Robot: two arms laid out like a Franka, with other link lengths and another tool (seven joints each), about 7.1 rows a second.
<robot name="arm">
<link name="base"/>
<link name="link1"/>
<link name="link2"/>
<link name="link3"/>
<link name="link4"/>
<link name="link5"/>
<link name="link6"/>
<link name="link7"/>
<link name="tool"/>
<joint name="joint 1" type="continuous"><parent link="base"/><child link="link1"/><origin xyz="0.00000 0.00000 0.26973" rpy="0.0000 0.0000 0.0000"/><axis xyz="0 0 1"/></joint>
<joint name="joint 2" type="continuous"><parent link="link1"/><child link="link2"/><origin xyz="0.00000 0.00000 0.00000" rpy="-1.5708 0.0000 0.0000"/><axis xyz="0 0 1"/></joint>
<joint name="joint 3" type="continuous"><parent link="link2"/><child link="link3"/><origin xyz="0.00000 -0.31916 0.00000" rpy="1.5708 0.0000 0.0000"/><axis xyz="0 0 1"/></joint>
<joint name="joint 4" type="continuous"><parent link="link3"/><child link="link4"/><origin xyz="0.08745 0.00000 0.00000" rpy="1.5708 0.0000 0.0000"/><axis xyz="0 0 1"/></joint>
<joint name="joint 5" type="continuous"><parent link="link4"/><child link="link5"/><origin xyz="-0.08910 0.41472 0.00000" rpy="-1.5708 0.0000 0.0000"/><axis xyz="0 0 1"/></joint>
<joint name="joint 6" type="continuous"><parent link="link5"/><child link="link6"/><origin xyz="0.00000 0.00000 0.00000" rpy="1.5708 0.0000 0.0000"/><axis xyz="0 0 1"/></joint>
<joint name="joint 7" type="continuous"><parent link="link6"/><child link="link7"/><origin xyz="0.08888 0.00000 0.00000" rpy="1.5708 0.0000 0.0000"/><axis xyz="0 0 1"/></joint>
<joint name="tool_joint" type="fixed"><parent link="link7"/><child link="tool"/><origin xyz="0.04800 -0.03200 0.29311" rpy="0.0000 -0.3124 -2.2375"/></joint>
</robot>
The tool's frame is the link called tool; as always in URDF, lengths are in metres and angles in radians. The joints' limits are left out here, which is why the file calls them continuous.
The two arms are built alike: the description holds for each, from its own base.
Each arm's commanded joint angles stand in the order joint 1, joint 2, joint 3, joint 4, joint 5, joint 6, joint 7.
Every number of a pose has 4 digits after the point.
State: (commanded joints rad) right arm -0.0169 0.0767 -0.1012 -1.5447 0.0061 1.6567 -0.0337; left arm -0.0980 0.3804 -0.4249 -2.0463 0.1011 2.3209 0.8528
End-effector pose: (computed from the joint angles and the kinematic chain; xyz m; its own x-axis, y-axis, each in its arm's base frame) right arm 0.6759 -0.0437 0.3613 -0.5121 0.7929 -0.3302 0.8347 0.5500 0.0262; left arm 0.5587 -0.3542 -0.0044 0.6193 0.6778 -0.3962 0.7230 -0.6891 -0.0488
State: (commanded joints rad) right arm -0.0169 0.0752 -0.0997 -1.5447 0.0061 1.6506 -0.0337; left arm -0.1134 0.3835 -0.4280 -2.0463 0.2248 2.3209 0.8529
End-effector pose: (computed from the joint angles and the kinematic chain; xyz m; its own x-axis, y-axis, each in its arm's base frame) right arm 0.6741 -0.0425 0.3614 -0.5148 0.7924 -0.3273 0.8340 0.5513 0.0229; left arm 0.5585 -0.3523 -0.0078 0.7080 0.6295 -0.3202 0.6472 -0.7597 -0.0625
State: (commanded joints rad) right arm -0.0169 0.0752 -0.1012 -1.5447 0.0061 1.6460 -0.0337; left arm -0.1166 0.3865 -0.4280 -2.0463 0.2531 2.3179 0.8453
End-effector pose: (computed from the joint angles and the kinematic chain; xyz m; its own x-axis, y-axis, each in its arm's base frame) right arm 0.6727 -0.0434 0.3608 -0.5151 0.7933 -0.3246 0.8349 0.5500 0.0193; left arm 0.5581 -0.3504 -0.0102 0.7204 0.6234 -0.3039 0.6353 -0.7689 -0.0713
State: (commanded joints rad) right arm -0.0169 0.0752 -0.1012 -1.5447 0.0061 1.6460 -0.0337; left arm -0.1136 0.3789 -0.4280 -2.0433 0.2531 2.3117 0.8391
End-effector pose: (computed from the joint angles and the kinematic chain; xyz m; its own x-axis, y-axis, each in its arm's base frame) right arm 0.6727 -0.0434 0.3608 -0.5151 0.7933 -0.3246 0.8349 0.5500 0.0193; left arm 0.5617 -0.3481 -0.0051 0.7160 0.6310 -0.2986 0.6432 -0.7626 -0.0691
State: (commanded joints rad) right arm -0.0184 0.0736 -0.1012 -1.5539 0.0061 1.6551 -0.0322; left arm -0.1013 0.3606 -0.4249 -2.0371 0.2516 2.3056 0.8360
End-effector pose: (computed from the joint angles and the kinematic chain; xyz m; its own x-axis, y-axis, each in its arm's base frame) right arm 0.6731 -0.0445 0.3580 -0.5122 0.7949 -0.3253 0.8366 0.5474 0.0206; left arm 0.5736 -0.3399 0.0078 0.7084 0.6454 -0.2858 0.6598 -0.7493 -0.0566
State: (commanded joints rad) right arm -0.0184 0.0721 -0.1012 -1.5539 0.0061 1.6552 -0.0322; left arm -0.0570 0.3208 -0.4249 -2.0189 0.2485 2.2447 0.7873
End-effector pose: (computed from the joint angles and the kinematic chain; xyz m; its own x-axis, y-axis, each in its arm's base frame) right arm 0.6730 -0.0445 0.3590 -0.5116 0.7949 -0.3262 0.8366 0.5474 0.0219; left arm 0.5944 -0.3052 0.0330 0.6426 0.7198 -0.2626 0.7319 -0.6780 -0.0676
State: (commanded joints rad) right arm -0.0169 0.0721 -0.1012 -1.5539 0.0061 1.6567 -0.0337; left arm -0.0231 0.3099 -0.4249 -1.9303 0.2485 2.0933 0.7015
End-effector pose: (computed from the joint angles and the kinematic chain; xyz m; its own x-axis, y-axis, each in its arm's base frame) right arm 0.6735 -0.0435 0.3592 -0.5135 0.7933 -0.3271 0.8349 0.5500 0.0230; left arm 0.6150 -0.2681 0.0655 0.5285 0.8148 -0.2385 0.8168 -0.5646 -0.1188
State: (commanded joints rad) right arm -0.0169 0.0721 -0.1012 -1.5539 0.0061 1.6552 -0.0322; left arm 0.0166 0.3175 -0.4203 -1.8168 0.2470 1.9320 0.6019
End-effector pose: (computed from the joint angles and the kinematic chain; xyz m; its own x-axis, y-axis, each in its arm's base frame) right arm 0.6731 -0.0435 0.3590 -0.5128 0.7941 -0.3262 0.8357 0.5487 0.0219; left arm 0.6364 -0.2230 0.1004 0.3755 0.9026 -0.2105 0.8961 -0.4116 -0.1662
